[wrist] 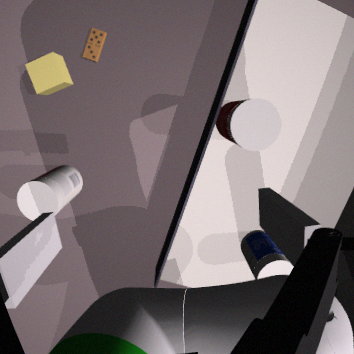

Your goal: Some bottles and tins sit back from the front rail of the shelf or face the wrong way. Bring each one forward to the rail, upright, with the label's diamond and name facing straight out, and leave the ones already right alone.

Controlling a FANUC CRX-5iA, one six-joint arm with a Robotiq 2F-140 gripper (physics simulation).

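Frame: origin at the arm's base, x down, y back, z left, level; millimetres.
Where they show: gripper, fingertip midpoint: (157, 219).
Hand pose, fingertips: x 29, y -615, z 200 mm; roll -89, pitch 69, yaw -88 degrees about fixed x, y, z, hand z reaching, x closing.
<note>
Things, the pixels of their top centre, and the offset from my fingertips. "pt": a spot on its surface instead. Level surfaces: height alone.
- dark red label, surface spot: (255, 125) pt dx +134, dy -81, dz -88 mm
- white shelf board, surface height: dx +243 mm
- dark front rail, top centre: (206, 141) dx +213, dy -43, dz -52 mm
- tin with a blue label, surface spot: (262, 247) pt dx +184, dy +85, dz -174 mm
- yellow block, top centre: (44, 72) dx +242, dy -80, dz +207 mm
- orange domino, top centre: (93, 44) dx +272, dy -141, dz +152 mm
A tin with a pale round top and dark red label (255, 125) stands on the white shelf board (207, 200), close to the dark front rail (202, 150); its label side is turned toward the rail and mostly hidden from above. A tin with a blue label (262, 247) and pale top is further down the shelf, set back from the rail; its lettering is partly seen and its lower end is cut off by the gripper. My gripper (157, 219) is open and empty, its fingers wide apart. The right finger is beside the blue-labelled tin, and the left finger is over the area outside the rail.
A white cylinder with a small grey label mark (65, 185) is outside the rail, close to the left finger in view. A yellow block (49, 74) and an orange domino (95, 45) lie at upper left. A dark rounded body with a green patch (100, 345) fills the bottom.
</note>
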